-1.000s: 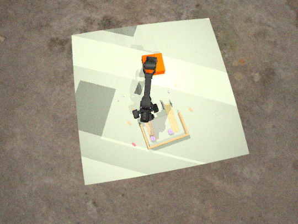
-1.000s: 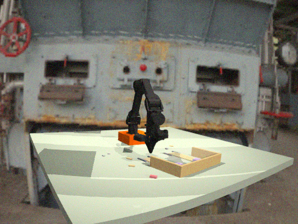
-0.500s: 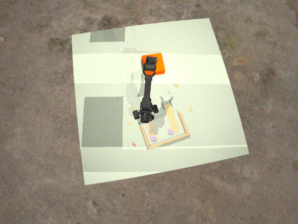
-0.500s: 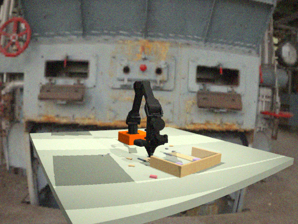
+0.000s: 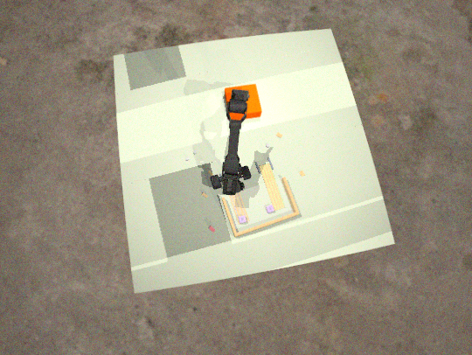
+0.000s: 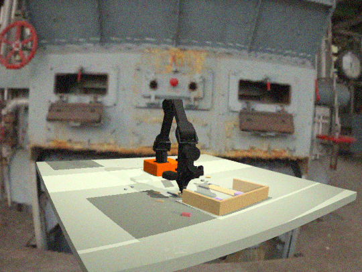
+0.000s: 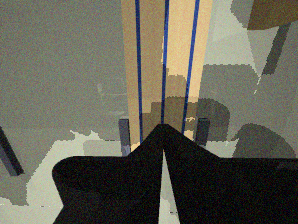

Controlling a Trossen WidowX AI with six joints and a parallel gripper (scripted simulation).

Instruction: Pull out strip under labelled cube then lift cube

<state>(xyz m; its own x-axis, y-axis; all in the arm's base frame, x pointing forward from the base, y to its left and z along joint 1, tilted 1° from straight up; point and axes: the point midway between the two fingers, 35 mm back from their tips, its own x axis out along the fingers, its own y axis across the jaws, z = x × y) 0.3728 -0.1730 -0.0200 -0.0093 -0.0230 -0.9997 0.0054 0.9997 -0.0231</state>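
My gripper tip is now 9 cm short of the strip. The rest, counted from my gripper tip: pink block: 19 cm ahead, 16 cm to the right.
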